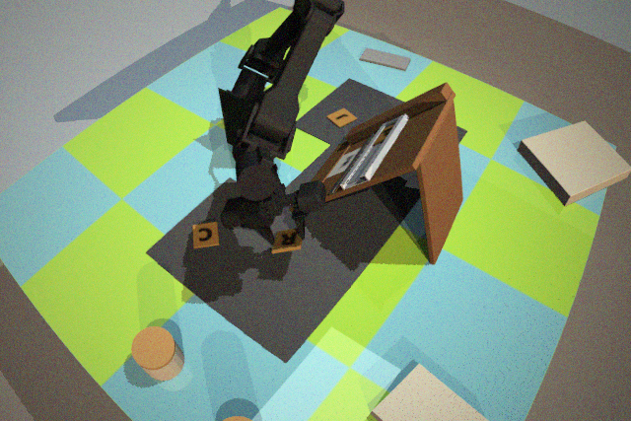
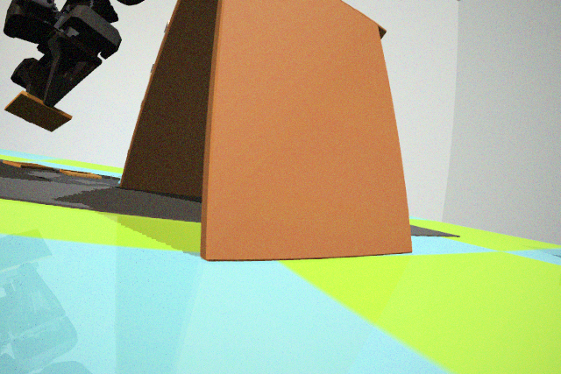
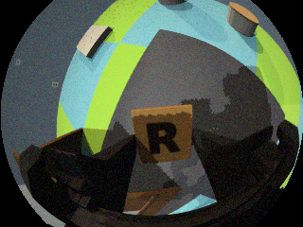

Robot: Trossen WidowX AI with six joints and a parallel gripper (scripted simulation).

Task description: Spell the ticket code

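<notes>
Right now my gripper tip is 230 mm to the right of the white ticket, 50 mm past it and 10 mm below it. The rest, counted from my gripper tip: dark mat (200 mm to the left, 120 mm behind, 80 mm below); grey slab (740 mm to the left, 290 mm behind, 80 mm below).
</notes>
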